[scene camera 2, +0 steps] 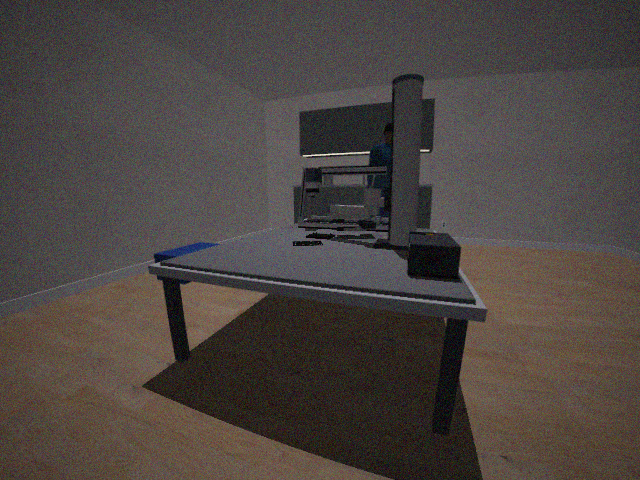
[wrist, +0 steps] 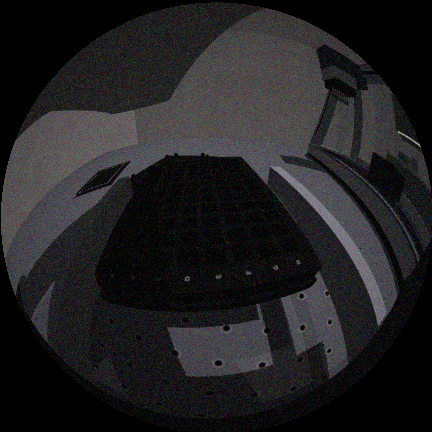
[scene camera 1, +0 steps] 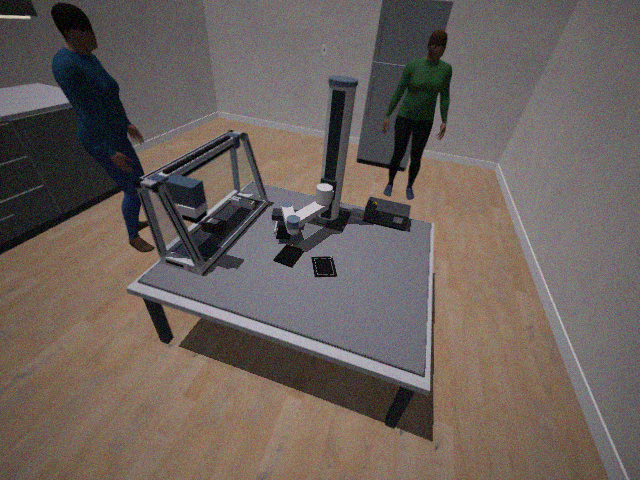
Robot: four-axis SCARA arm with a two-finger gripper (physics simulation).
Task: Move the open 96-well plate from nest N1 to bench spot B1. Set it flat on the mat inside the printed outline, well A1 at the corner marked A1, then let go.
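Frame: origin at the arm's base, x down, y left, z ahead, level; metres.
Seen in the pictures: gripper, fingertip midpoint: (scene camera 2: pixel 343 228) (wrist: pixel 198 179) (scene camera 1: pixel 283 233); arm's base at its link origin: (scene camera 2: pixel 401 246) (scene camera 1: pixel 327 216).
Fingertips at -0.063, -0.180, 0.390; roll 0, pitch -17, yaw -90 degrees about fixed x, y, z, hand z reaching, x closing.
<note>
Offsets run from my fingertips to a thing's top centre, as dx, dy, dz.
My gripper (wrist: pixel 198 179) (scene camera 1: pixel 283 230) is shut on the dark open 96-well plate @(-0.004, -0.005, -0.017) (wrist: pixel 210 235). In the wrist view the plate looks level and is held above the perforated bench, between a finger on each side; row letters run along its near edge, with H at the right. The plate is hard to make out in scene camera 1, where the arm's end is behind and left of bench spot B1. The dark mat of B1 @(+0.048, +0.313, +0.137) (scene camera 1: pixel 324 266) (scene camera 2: pixel 307 243) (wrist: pixel 102 180) has a light printed outline; its A1 mark is too small to read. Nest N1 cannot be made out below the plate.
A dark flat nest @(+0.029, +0.091, +0.132) (scene camera 1: pixel 288 255) lies between the gripper and B1. A gantry frame (scene camera 1: pixel 178 224) stands on the left of the table. The arm's column (scene camera 1: pixel 347 149) (scene camera 2: pixel 406 160) and a dark box (scene camera 1: pixel 386 213) (scene camera 2: pixel 434 254) stand at the back. Two people stand beyond the table.
</note>
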